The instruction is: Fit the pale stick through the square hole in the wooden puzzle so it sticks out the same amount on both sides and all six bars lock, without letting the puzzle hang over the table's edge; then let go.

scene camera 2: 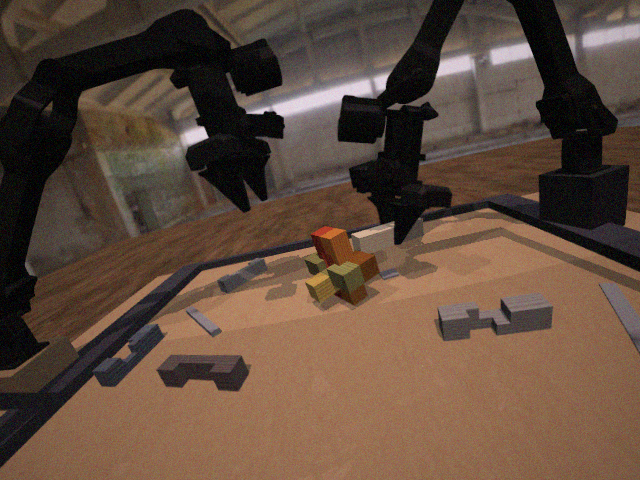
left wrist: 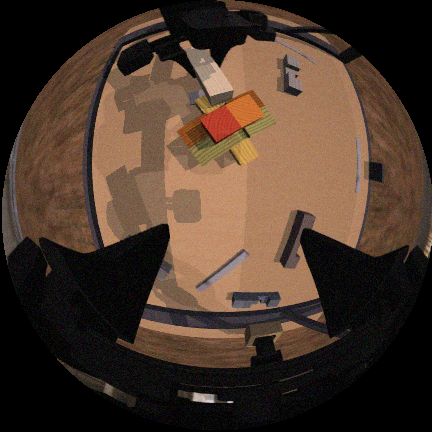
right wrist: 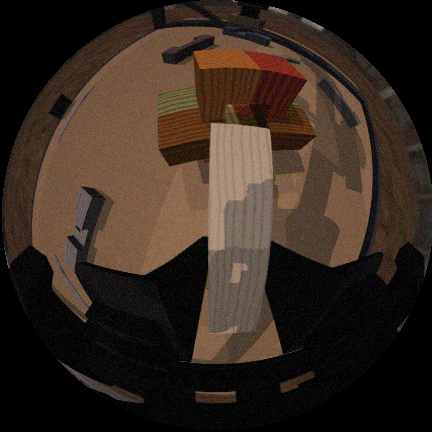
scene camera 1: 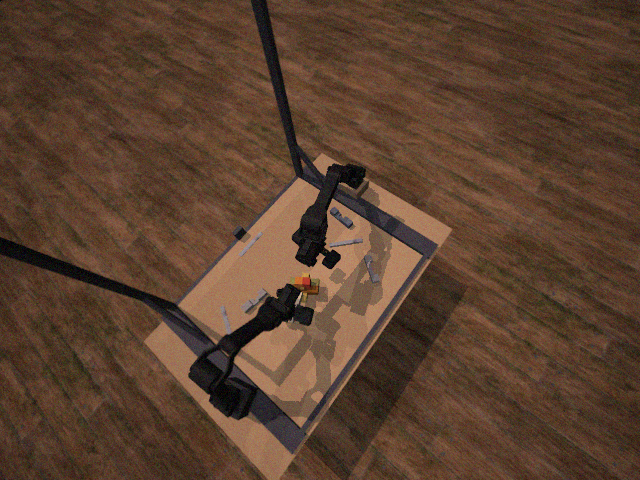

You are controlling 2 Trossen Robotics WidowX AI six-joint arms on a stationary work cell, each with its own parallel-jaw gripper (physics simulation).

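Seen in the pictures: left gripper, fingertip midpoint: point(scene camera 2: 256, 205) point(left wrist: 238, 233); right gripper, fingertip midpoint: point(scene camera 2: 391, 241) point(left wrist: 204, 73) point(right wrist: 231, 242) point(scene camera 1: 294, 308); left arm's base, origin of the base link: point(scene camera 2: 21, 356) point(left wrist: 263, 339) point(scene camera 1: 354, 181); right arm's base, origin of the base link: point(scene camera 2: 582, 170) point(scene camera 1: 232, 398).
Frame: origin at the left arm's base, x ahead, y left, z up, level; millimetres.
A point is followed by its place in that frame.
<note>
The wooden puzzle point(scene camera 1: 305, 282) point(scene camera 2: 334, 246) point(left wrist: 220, 124) point(right wrist: 227, 90), of crossed red, orange, brown, green and yellow bars, rests on the table. The pale stick point(scene camera 2: 373, 239) {z 26, x 596, y 141 mm} point(left wrist: 212, 77) {z 35, x 596, y 157 mm} point(right wrist: 240, 175) {z 35, x 594, y 155 mm} is level, its front end close to the puzzle's side. That end face shows outside the puzzle in the left wrist view; the stick hides the hole in the right wrist view. My right gripper point(right wrist: 231, 242) {z 5, x 628, y 171 mm} is shut on the stick's rear part; one finger is hidden in scene camera 2. My left gripper point(scene camera 2: 256, 203) {z 122, x 433, y 135 mm} point(left wrist: 238, 233) {z 122, x 433, y 135 mm} is open and empty, raised to the left of the puzzle in scene camera 2.
A grey notched bar point(scene camera 1: 254, 300) {z -49, x 709, y -2 mm} point(scene camera 2: 522, 314) {z -40, x 734, y -22 mm} point(right wrist: 82, 225) {z -36, x 690, y 15 mm}, a dark brown notched bar point(scene camera 2: 202, 369) {z -46, x 343, y -16 mm} point(left wrist: 297, 239) {z -35, x 349, y -7 mm}, blue-grey notched bars point(scene camera 2: 129, 356) {z -50, x 174, y 39 mm} point(scene camera 2: 241, 274) {z -42, x 295, y 288 mm} and flat strips point(scene camera 1: 346, 242) {z -55, x 255, y 145 mm} point(scene camera 1: 250, 244) {z -64, x 532, y -209 mm} point(scene camera 1: 225, 319) {z -64, x 846, y -50 mm} lie around the puzzle. A dark frame borders the table.
</note>
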